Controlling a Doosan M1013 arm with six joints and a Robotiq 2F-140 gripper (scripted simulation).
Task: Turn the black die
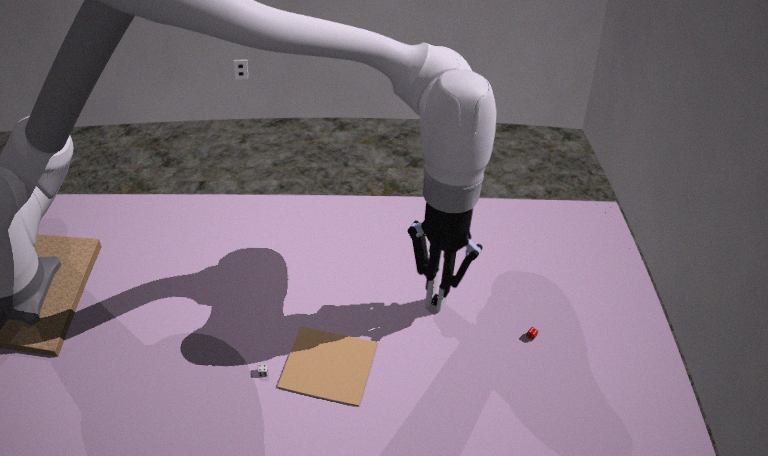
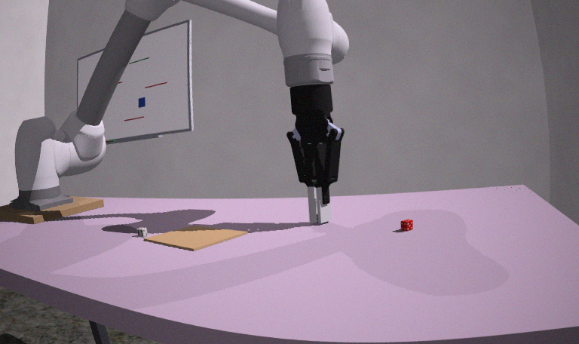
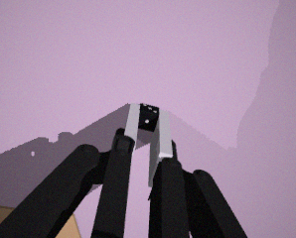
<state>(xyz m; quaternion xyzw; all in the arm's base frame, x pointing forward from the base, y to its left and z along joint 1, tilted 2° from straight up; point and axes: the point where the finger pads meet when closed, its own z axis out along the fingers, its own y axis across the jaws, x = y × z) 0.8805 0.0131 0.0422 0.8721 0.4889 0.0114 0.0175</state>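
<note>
Now: hand 10 mm to the right of the black die and 30 mm above it. From my hand the other things lie so: tan mat 200 mm behind, 140 mm to the right, 30 mm below; red die 170 mm ahead, 90 mm to the right, 30 mm below; white die 310 mm behind, 160 mm to the right, 30 mm below.
</note>
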